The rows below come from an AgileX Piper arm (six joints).
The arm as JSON. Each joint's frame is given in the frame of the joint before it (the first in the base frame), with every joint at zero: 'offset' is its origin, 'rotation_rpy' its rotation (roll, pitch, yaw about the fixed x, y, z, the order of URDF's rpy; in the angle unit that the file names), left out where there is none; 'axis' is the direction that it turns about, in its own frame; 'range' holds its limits. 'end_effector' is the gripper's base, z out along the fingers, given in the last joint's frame.
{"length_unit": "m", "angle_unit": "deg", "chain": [
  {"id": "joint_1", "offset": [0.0, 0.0, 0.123], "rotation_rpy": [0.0, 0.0, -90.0], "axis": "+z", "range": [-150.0, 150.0]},
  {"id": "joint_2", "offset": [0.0, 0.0, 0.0], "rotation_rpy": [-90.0, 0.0, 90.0], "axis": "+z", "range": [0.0, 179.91]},
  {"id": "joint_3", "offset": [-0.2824, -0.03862, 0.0], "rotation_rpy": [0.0, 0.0, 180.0], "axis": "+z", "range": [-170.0, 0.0]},
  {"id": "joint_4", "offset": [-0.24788, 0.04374, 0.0], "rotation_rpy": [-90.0, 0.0, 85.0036], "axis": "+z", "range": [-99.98, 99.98]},
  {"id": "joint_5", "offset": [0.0, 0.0, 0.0], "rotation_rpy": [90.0, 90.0, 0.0], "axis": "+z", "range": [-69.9, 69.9]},
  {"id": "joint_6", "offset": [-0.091, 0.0, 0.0], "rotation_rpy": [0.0, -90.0, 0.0], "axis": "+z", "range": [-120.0, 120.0]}
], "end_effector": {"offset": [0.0, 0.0, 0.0], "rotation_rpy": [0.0, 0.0, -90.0]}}
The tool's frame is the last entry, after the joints.
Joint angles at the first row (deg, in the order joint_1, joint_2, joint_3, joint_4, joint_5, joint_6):
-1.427, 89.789, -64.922, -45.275, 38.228, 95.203
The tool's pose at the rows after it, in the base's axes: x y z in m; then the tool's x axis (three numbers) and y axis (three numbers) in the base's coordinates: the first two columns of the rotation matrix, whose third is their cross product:
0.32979 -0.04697 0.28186 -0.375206 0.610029 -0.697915 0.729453 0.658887 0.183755
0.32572 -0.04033 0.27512 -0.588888 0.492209 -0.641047 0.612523 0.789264 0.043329
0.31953 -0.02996 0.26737 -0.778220 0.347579 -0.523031 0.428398 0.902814 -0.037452
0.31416 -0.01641 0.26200 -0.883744 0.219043 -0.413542 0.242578 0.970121 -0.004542
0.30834 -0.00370 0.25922 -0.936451 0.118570 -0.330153 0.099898 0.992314 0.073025
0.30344 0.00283 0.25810 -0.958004 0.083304 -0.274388 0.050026 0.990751 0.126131
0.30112 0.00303 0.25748 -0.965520 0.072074 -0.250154 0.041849 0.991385 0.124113
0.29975 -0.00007 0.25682 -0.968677 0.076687 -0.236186 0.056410 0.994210 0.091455
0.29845 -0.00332 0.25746 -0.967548 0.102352 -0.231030 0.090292 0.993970 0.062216
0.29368 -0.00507 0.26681 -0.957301 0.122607 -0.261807 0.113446 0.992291 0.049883
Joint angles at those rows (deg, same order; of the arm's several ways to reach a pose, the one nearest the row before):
-1.426, 88.997, -64.922, -42.558, 39.016, 77.084
-1.427, 88.995, -64.921, -32.811, 40.775, 56.715
-1.427, 88.997, -64.923, -20.322, 44.103, 34.655
-1.426, 88.996, -64.922, -7.375, 47.302, 16.428
-1.428, 88.995, -64.923, 3.212, 51.358, 3.461
-1.427, 88.997, -64.922, 8.023, 54.841, -1.211
-1.428, 88.995, -64.922, 7.991, 56.357, -1.677
-1.427, 88.997, -64.922, 5.553, 57.118, 0.000
-1.427, 88.798, -64.923, 3.070, 57.556, 2.843
-1.427, 86.922, -64.865, 1.675, 57.557, 4.769

